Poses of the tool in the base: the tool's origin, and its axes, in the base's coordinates. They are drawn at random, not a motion.
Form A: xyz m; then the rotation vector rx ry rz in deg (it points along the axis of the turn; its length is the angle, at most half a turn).
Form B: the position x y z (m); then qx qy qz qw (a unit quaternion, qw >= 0). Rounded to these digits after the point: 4 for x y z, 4 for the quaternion.
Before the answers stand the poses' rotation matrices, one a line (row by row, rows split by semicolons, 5 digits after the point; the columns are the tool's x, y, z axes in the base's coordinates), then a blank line. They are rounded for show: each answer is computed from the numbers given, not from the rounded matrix.
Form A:
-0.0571 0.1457 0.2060 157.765 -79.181 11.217
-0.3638 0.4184 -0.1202 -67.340 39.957 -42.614
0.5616 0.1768 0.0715 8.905 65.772 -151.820
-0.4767 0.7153 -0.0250 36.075 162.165 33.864
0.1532 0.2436 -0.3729 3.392 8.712 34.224
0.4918 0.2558 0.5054 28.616 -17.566 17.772
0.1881 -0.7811 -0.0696 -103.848 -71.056 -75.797
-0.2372 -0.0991 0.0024 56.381 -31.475 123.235
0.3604 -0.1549 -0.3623 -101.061 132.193 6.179
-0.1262 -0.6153 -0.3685 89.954 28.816 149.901
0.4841 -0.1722 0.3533 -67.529 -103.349 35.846
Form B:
0.59146 -0.80145 0.08865; -0.79454 -0.59801 -0.10534; 0.13744 -0.00813 -0.99048
0.57699 0.14443 0.80388; -0.81150 0.21279 0.54423; -0.09245 -0.96636 0.23999
-0.96330 0.26841 0.00112; -0.18440 -0.65874 -0.72942; -0.19504 -0.70286 0.68406
-0.89360 0.36740 0.25785; 0.43989 0.83108 0.34030; -0.08927 0.41752 -0.90427
0.81604 -0.55552 0.15964; 0.56423 0.82553 -0.01151; -0.12540 0.09947 0.98711
0.90833 -0.36174 -0.20995; 0.21415 0.83341 -0.50947; 0.35927 0.41781 0.83448
0.08074 0.91023 0.40616; 0.34661 -0.40770 0.84477; 0.93453 0.07257 -0.34841
-0.46776 -0.74064 0.48235; 0.41863 -0.66628 -0.61711; 0.77843 -0.08673 0.62171
-0.24586 -0.95903 0.14074; -0.94172 0.27072 0.19966; -0.22958 -0.08345 -0.96971
-0.48358 0.12340 0.86656; 0.20668 -0.94592 0.25004; 0.85055 0.30002 0.43192
-0.17534 0.46745 -0.86646; 0.90357 0.42587 0.04691; 0.39093 -0.77468 -0.49704

-0.0571 0.1457 0.2060 0.8916 -0.4475 0.0634 0.0273
-0.3638 0.4184 -0.1202 -0.5301 0.3146 -0.3355 0.7124
0.5616 0.1768 0.0715 0.0533 0.3939 -0.9091 0.1245
-0.4767 0.7153 -0.0250 0.2119 0.9525 0.1989 0.0911
0.1532 0.2436 -0.3729 0.0291 0.0748 0.2939 0.9525
0.4918 0.2558 0.5054 0.2452 -0.1505 0.1523 0.9455
0.1881 -0.7811 -0.0696 -0.6777 -0.4637 -0.4946 0.2849
-0.2372 -0.0991 0.0024 0.3797 -0.2120 0.8300 0.3492
0.3604 -0.1549 -0.3623 -0.6027 0.7884 0.0369 0.1174
-0.1262 -0.6153 -0.3685 0.5075 0.1626 0.8458 0.0246
0.4841 -0.1722 0.3533 -0.4732 -0.7243 0.2512 0.4340

